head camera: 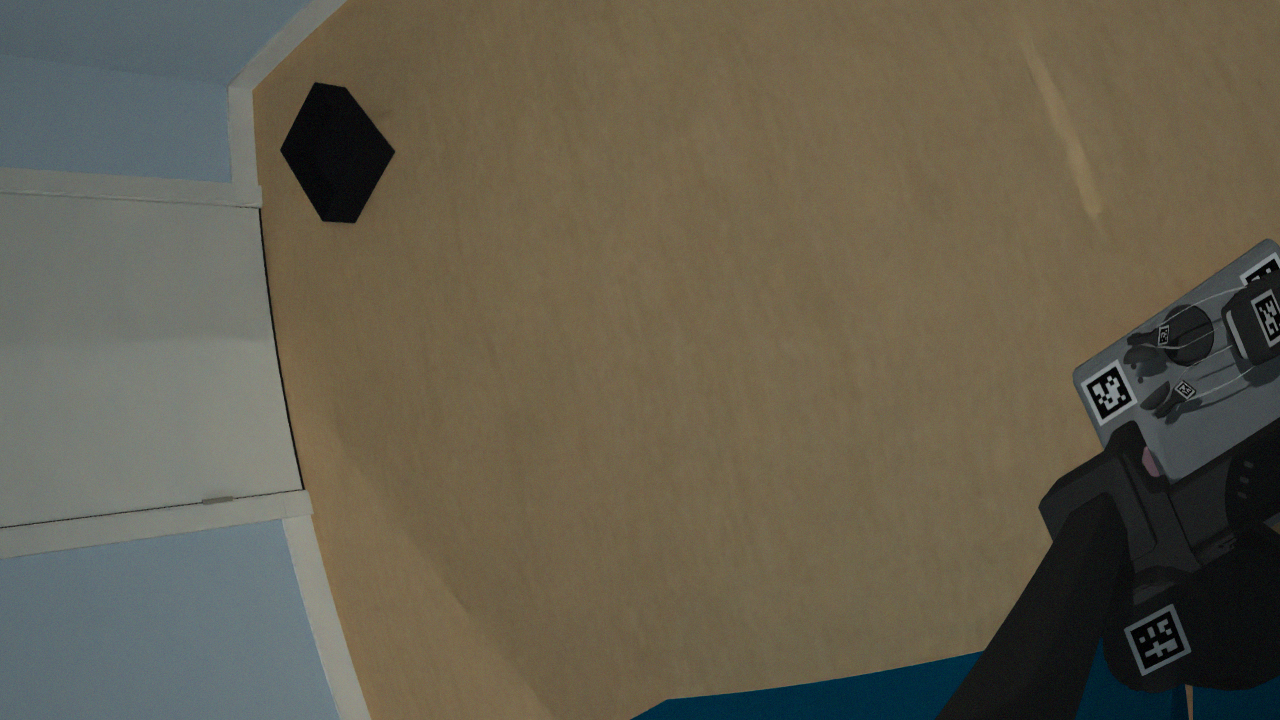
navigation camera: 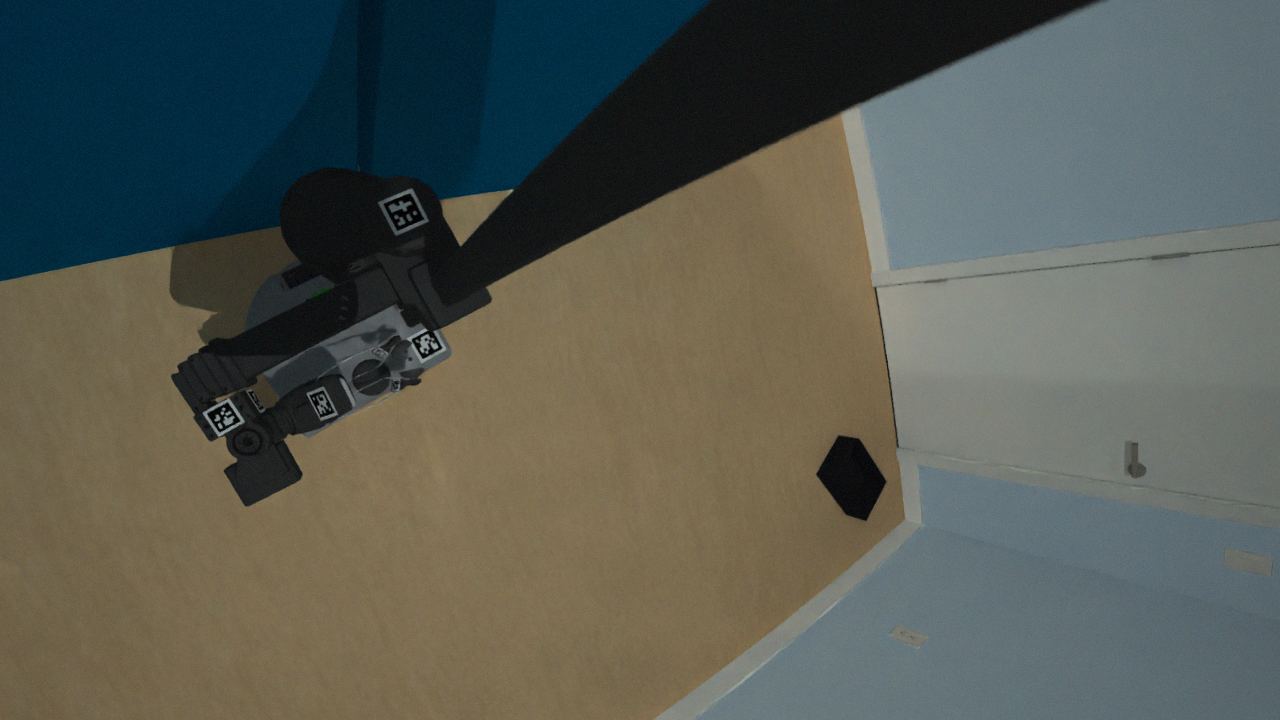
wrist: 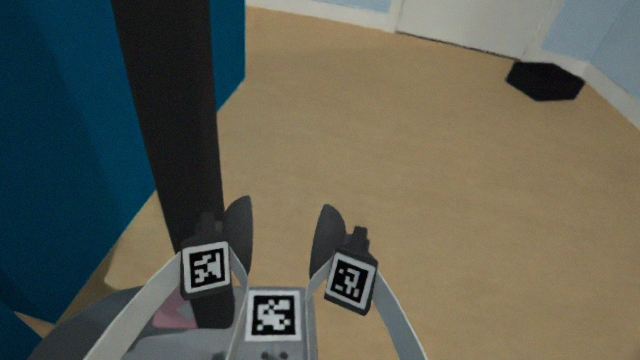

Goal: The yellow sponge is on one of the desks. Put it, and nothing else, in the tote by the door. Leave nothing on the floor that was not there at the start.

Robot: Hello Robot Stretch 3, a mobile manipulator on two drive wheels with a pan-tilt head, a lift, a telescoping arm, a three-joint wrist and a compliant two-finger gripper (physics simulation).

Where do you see a black tote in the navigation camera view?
848, 472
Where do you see my gripper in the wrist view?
At 285, 225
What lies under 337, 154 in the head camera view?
A black tote.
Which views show my gripper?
The head camera view, the navigation camera view and the wrist view: all of them.
